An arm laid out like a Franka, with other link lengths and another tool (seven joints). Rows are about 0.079 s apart.
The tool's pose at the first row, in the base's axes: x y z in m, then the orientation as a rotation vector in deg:
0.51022, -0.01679, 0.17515, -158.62, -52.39, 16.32
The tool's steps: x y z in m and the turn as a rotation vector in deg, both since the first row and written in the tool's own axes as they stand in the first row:
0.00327, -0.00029, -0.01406, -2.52, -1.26, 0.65
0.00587, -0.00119, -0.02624, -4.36, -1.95, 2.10
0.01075, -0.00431, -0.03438, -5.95, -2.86, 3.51
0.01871, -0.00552, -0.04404, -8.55, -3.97, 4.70
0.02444, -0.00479, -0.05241, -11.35, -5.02, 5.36
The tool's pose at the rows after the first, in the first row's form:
0.51611, -0.01654, 0.18833, -161.39, -52.79, 17.26
0.52067, -0.01596, 0.19994, -163.92, -51.65, 17.78
0.52478, -0.01169, 0.20799, -166.20, -50.48, 18.72
0.53277, -0.00728, 0.21664, -169.32, -50.00, 19.54
0.53977, -0.00556, 0.22381, 171.08, 49.96, -19.97

